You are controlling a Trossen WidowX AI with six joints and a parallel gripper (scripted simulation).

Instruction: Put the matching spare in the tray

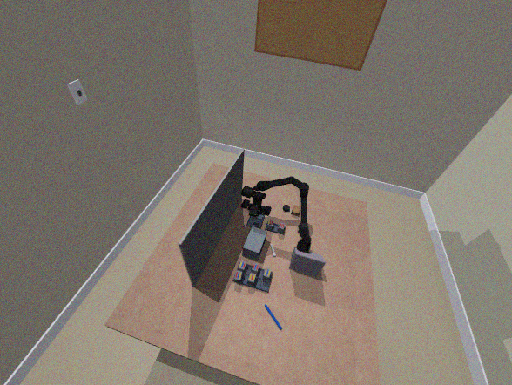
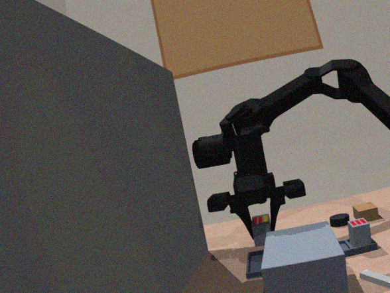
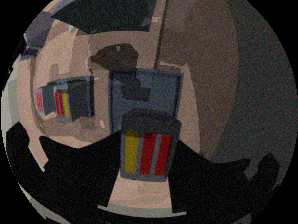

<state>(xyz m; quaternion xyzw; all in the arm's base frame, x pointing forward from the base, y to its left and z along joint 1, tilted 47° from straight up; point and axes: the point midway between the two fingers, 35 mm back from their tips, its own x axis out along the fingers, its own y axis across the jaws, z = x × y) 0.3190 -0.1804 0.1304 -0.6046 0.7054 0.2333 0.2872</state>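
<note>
The tray is 5 cm below my gripper tip and 1 cm behind it. Round my gripper tip: white bar: 20 cm to the left, 16 cm behind, 5 cm below; unit: 22 cm to the left, 4 cm behind; grey spare: 3 cm above.
</note>
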